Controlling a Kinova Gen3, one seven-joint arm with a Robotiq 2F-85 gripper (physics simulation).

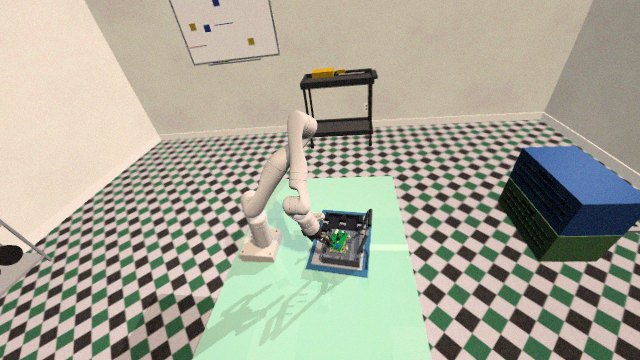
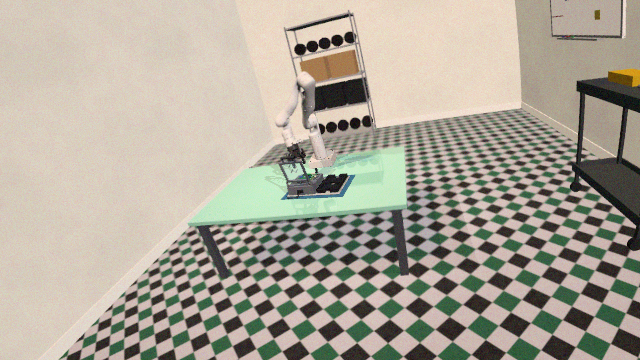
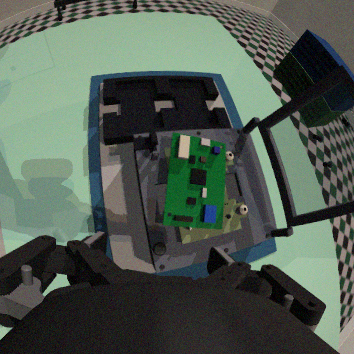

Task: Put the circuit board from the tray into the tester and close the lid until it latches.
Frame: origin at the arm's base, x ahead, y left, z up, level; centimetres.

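Where they show: gripper, fingertip midpoint: (image 1: 321, 242) (image 2: 300, 166) (image 3: 157, 252); arm's base at its link origin: (image 1: 264, 240) (image 2: 321, 157).
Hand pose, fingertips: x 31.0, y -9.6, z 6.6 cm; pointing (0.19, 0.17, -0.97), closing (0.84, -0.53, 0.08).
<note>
Each offset is from my fingertips to the top centre of the thing. "spot": to the spot under its first point. Level surfaces: height alone.
The green circuit board @[dx +7.9, dy +4.8, dz -3.3 cm] (image 3: 197, 186) (image 1: 338, 240) lies on the bed of the grey tester (image 3: 126, 197) (image 1: 343, 260) (image 2: 301, 186), over its olive nest and a little askew. No finger touches it. The tester's lid (image 3: 279, 175) (image 1: 364, 232) (image 2: 284, 171) stands open, a dark frame raised at the right side. The black tray @[spot: dx +7.5, dy +21.9, dz -10.6 cm] (image 3: 140, 102) (image 1: 340, 218) (image 2: 333, 182) behind the tester is empty. My gripper (image 3: 157, 252) (image 1: 322, 237) (image 2: 295, 157) is open and empty, just above the tester's near-left edge.
Tester and tray sit on a blue mat @[dz -12.2 cm] (image 3: 93, 105) (image 1: 340, 272) on the mint-green table @[dz -12.5 cm] (image 1: 318, 321) (image 2: 372, 178). The arm's base (image 1: 259, 250) stands left of the mat. A black cart (image 1: 338, 81) and a shelf rack (image 2: 318, 21) stand by the walls.
</note>
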